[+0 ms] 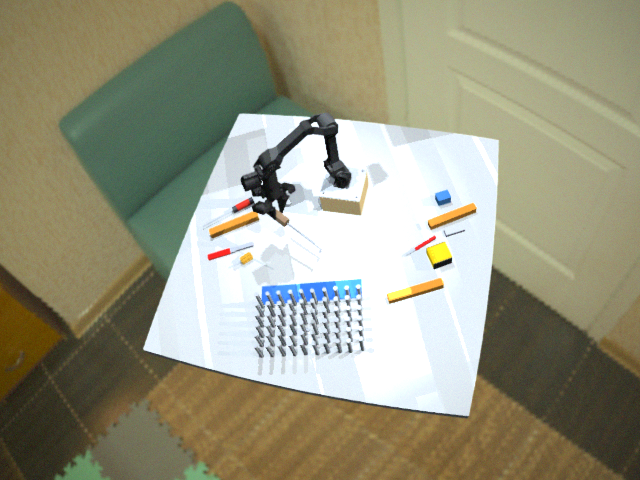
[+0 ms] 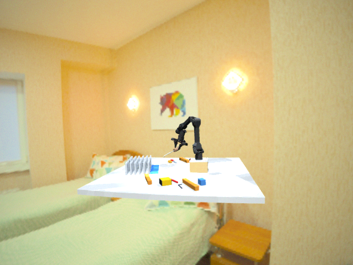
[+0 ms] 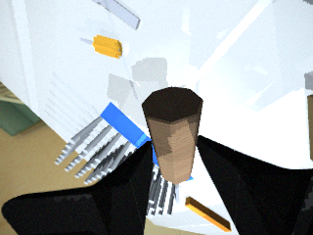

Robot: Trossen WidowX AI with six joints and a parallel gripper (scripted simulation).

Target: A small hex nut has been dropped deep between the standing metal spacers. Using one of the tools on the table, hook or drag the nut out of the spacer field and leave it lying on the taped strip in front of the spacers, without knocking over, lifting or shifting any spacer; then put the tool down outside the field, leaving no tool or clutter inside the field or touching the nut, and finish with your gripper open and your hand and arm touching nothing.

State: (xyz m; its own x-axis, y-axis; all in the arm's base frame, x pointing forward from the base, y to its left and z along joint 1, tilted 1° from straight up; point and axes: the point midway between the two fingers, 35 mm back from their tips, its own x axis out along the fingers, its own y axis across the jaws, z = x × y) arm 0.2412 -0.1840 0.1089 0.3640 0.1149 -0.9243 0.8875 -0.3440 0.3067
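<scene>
Right now my gripper tip is 20 cm short of the taped strip, 18 cm above it and 16 cm to the right of it. Round my gripper tip: thin metal rod tool 9 cm to the left, 4 cm ahead, 2 cm below; then yellow block 62 cm to the left, 16 cm below, 4 cm behind; then hex key 64 cm to the left, 18 cm below, 16 cm behind.
</scene>
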